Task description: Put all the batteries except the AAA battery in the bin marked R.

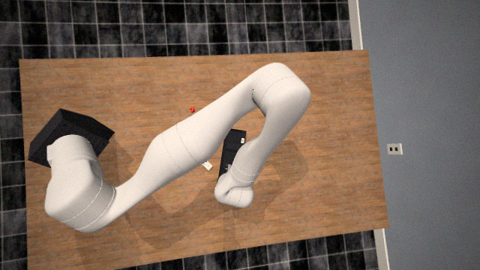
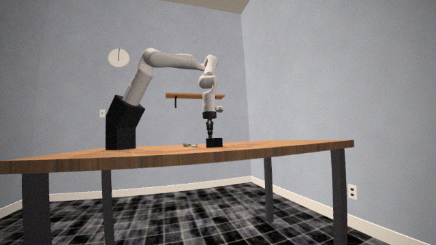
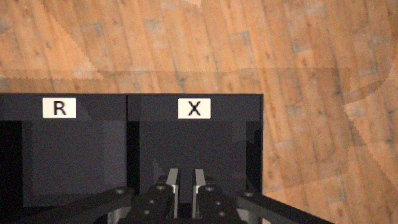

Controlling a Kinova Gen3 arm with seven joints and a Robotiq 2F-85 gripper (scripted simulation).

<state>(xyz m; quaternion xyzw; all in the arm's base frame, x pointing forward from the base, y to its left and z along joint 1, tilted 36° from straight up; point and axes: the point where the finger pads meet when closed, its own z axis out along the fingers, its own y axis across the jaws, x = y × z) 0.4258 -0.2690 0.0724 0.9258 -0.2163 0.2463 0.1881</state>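
Now: the black bin 60 mm to the left of my hand, 60 mm ahead of it and 20 mm below it. Also, from my hand: tiny white thing (180 mm to the left, 60 mm behind, 40 mm below); red battery (230 mm to the left, 40 mm below, 40 mm behind); flat white item (80 mm to the left, 50 mm behind, 40 mm below).
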